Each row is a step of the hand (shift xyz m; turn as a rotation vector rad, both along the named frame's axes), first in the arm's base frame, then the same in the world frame.
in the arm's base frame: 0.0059 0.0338 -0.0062 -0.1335 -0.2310 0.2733
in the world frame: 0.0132 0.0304 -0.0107 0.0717 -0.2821 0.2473
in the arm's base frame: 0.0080 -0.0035 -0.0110 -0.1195 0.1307 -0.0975
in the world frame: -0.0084 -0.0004 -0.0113 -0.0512 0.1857 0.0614
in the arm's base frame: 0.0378 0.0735 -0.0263 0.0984 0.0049 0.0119
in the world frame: 0.0256 0.0652 -0.0512 0.0412 -0.0262 -0.0864
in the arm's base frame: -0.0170 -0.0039 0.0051 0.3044 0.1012 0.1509
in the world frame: -0.0027 -0.0012 0.0179 0.2631 -0.0550 -0.2312
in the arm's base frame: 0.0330 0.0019 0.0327 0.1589 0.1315 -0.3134
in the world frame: 0.0375 -0.0208 -0.0180 -0.1459 0.2063 -0.2773
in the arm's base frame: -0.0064 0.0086 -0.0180 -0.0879 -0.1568 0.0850
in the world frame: -0.0124 0.0168 -0.0017 -0.0330 -0.1495 0.1269
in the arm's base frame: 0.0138 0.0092 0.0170 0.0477 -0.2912 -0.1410
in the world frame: 0.0225 -0.0028 -0.0070 -0.2443 -0.2050 -0.0725
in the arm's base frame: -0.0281 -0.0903 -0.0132 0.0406 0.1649 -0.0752
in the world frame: -0.0633 -0.0655 0.0286 0.0310 0.1645 -0.0804
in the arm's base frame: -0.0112 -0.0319 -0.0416 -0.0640 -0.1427 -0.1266
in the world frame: -0.0531 -0.0071 -0.0028 -0.1926 -0.0534 0.0229
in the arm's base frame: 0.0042 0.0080 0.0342 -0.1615 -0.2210 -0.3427
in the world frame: 0.0332 -0.0087 0.0085 -0.4370 -0.0043 0.0368
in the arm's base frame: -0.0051 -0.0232 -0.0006 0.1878 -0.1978 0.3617
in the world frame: -0.0134 -0.0186 0.0065 0.2552 -0.3739 -0.0175
